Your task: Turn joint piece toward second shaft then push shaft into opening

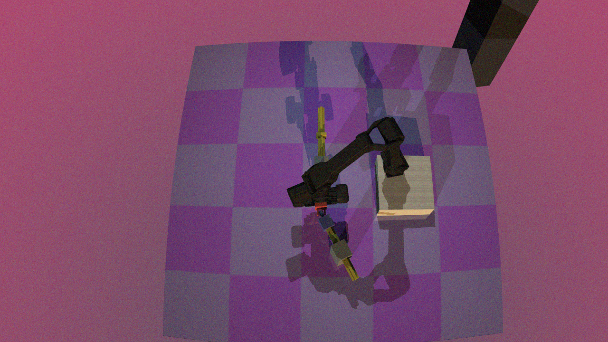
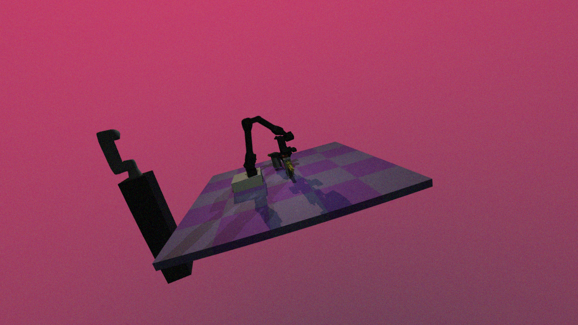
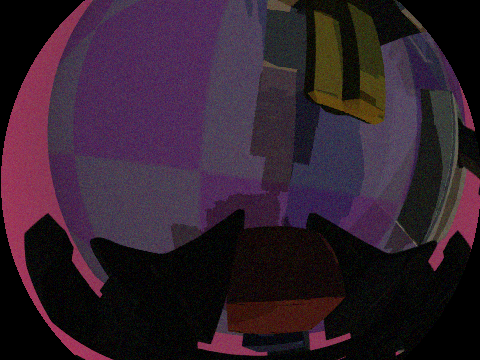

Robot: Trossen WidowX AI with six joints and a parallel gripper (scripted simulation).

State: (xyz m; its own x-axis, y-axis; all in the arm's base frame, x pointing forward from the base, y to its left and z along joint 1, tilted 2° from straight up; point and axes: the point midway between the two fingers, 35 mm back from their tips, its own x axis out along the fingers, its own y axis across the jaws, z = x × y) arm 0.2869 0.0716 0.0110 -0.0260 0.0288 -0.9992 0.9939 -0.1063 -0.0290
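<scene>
The red square joint piece is 4 cm above my gripper tip and 2 cm to the left of it.
</scene>
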